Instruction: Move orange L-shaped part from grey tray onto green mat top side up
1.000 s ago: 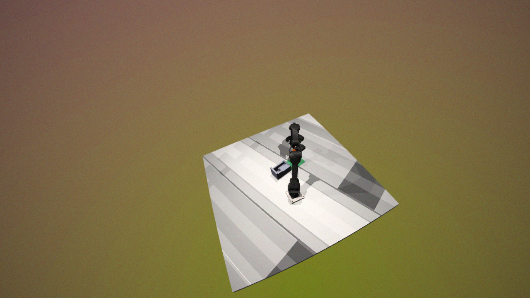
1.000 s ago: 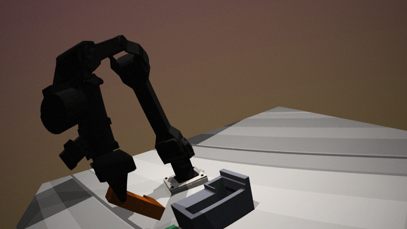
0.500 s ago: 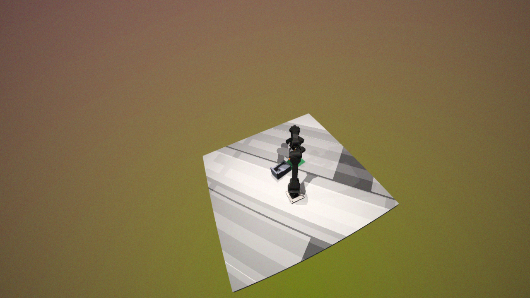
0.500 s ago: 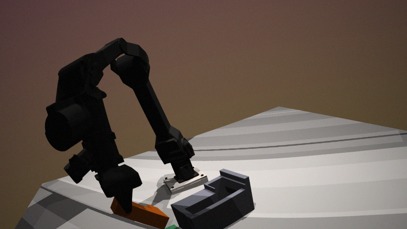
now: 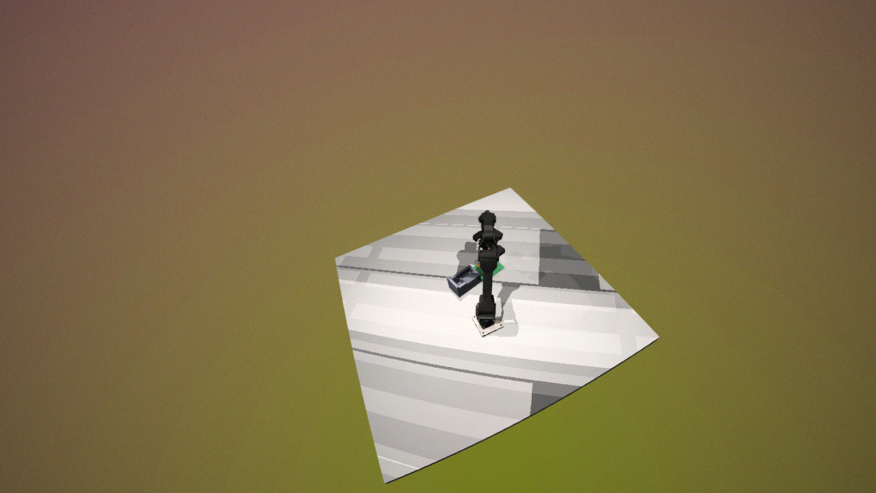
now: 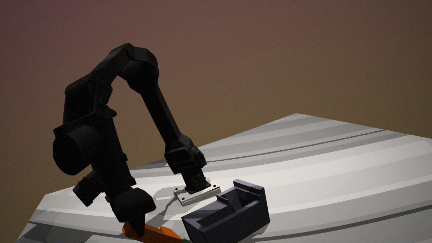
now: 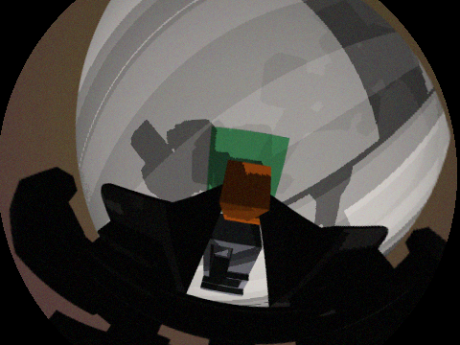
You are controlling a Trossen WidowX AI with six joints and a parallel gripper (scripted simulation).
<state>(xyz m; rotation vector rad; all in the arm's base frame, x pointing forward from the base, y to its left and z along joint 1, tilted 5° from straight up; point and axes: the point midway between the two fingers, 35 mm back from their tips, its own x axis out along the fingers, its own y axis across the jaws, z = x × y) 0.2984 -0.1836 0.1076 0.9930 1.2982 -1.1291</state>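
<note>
Right now my gripper tip is 110 mm above the green mat, 20 mm to the right of it and 10 mm past it. Round my gripper tip: orange L-shaped part (30 mm to the left, 30 mm below, 20 mm behind).
</note>
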